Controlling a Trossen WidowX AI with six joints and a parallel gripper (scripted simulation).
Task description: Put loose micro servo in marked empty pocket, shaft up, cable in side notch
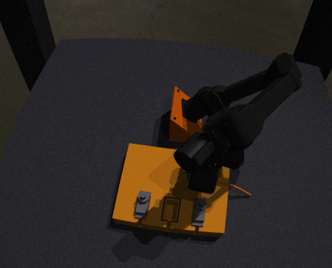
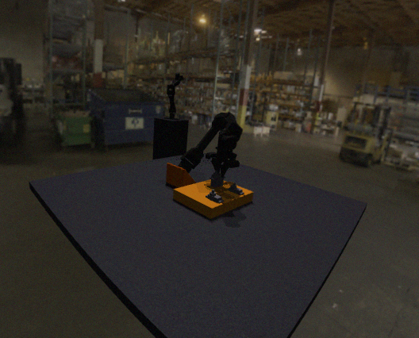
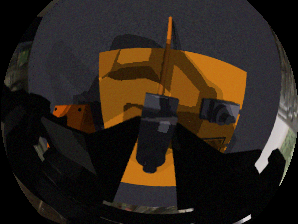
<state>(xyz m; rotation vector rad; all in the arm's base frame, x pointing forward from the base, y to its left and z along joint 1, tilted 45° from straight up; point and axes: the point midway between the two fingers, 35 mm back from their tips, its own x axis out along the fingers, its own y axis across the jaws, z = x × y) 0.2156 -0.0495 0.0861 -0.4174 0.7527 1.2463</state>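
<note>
Now: the orange deck 7 cm to the right of my gripper tip, 7 cm below it and 2 cm behind it.
</note>
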